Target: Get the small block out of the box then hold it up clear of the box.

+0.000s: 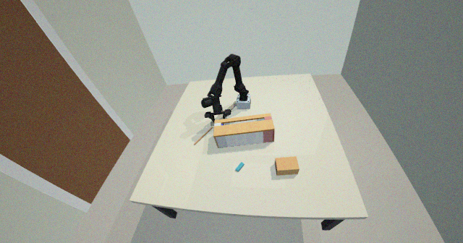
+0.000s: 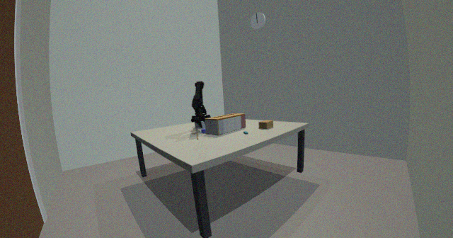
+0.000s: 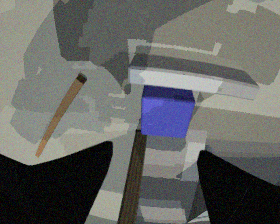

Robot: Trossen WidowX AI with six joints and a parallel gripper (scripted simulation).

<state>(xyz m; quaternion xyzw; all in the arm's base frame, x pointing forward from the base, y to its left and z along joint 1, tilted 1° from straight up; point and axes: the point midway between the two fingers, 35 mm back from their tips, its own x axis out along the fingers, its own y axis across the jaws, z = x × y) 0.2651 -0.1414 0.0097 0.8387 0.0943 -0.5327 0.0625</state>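
Now: gripper tip 3 cm above the small blue block and 2 cm past it. Also, from my gripper tip: thin wooden stick: 12 cm to the right, 8 cm ahead, 4 cm below; then orange block: 47 cm to the left, 28 cm ahead, 2 cm below; then clear-fronted box: 18 cm to the left, 2 cm ahead, 1 cm above.
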